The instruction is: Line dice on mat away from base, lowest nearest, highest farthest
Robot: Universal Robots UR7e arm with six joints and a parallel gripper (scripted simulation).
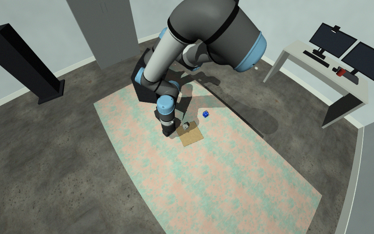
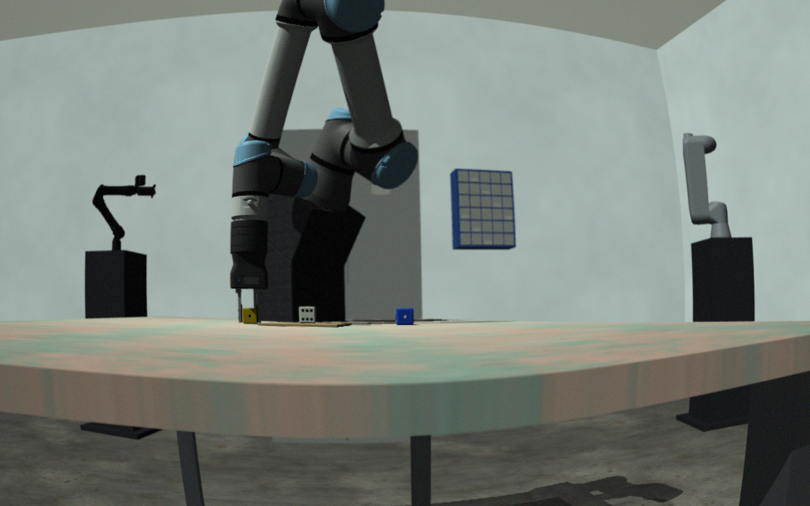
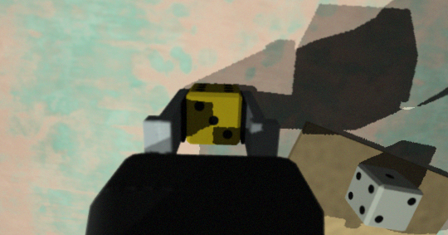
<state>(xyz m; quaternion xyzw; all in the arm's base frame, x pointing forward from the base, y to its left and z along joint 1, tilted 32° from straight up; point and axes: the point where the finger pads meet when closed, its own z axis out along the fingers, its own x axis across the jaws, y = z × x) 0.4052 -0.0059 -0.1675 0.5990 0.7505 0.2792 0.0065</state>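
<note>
My gripper is now right at the yellow die. Also, from my hand: white die 12 cm to the left, 2 cm ahead; then blue die 30 cm to the left, 1 cm behind; then tan mat 13 cm to the left, 6 cm ahead, 2 cm below.
</note>
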